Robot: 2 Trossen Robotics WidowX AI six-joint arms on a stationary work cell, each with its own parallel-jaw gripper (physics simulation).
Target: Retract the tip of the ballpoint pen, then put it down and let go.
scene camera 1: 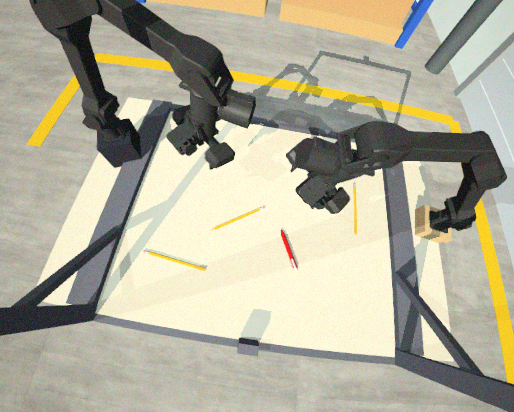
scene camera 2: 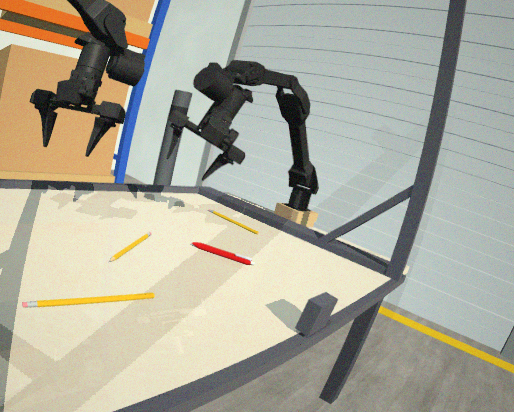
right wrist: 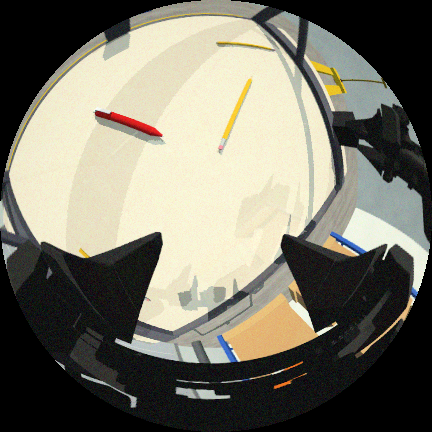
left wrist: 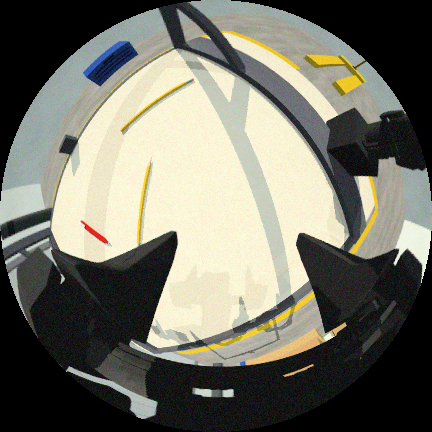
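Seen in the pictures: left gripper, between the fingertips: [scene camera 1: 201,157] [scene camera 2: 65,151] [right wrist: 351,136] [left wrist: 240,238]; right gripper, between the fingertips: [scene camera 2: 184,169] [right wrist: 224,240]; left arm's base, origin of its link: [scene camera 1: 113,133] [left wrist: 368,140]; right arm's base, origin of its link: [scene camera 1: 438,222] [scene camera 2: 297,208].
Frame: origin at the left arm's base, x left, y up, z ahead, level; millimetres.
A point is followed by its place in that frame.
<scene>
The red ballpoint pen [scene camera 1: 289,248] @(x -464, y -93, z 437 mm) [scene camera 2: 221,253] @(x -467, y -99, z 430 mm) [left wrist: 95,233] @(x -446, y -97, z 431 mm) [right wrist: 131,124] @(x -449, y -95, z 438 mm) lies flat on the pale table [scene camera 1: 325,315] @(x -672, y -106, z 479 mm). Its white clip end points toward the table's lower edge in scene camera 1, and its tapered red end points up and slightly left. Whether the tip is out is too small to tell. My right gripper [scene camera 1: 325,197] [scene camera 2: 186,168] @(x -322, y 30, z 495 mm) [right wrist: 224,240] @(x -322, y 30, z 495 mm) is open and empty, high above the table, up and right of the pen in scene camera 1. My left gripper [scene camera 1: 201,148] @(x -183, y 42, z 249 mm) [scene camera 2: 67,150] @(x -183, y 42, z 249 mm) [left wrist: 240,238] @(x -183, y 42, z 249 mm) is open and empty, high above the table's upper left part.
A yellow pencil [scene camera 1: 239,218] @(x -332, y -100, z 318 mm) [scene camera 2: 130,247] @(x -336, y -101, z 300 mm) [right wrist: 236,112] @(x -325, y -99, z 332 mm) lies left of the pen in scene camera 1, another pencil [scene camera 1: 175,260] @(x -410, y -100, z 108 mm) [scene camera 2: 95,300] @(x -412, y -101, z 105 mm) [left wrist: 154,101] @(x -406, y -101, z 105 mm) farther left, a third pencil [scene camera 1: 355,210] @(x -403, y -101, z 702 mm) [scene camera 2: 234,222] @(x -402, y -103, z 700 mm) to the right. A dark block [scene camera 1: 248,346] @(x -670, y -50, z 251 mm) [scene camera 2: 316,314] @(x -673, y -64, z 222 mm) stands on the table's edge.
</scene>
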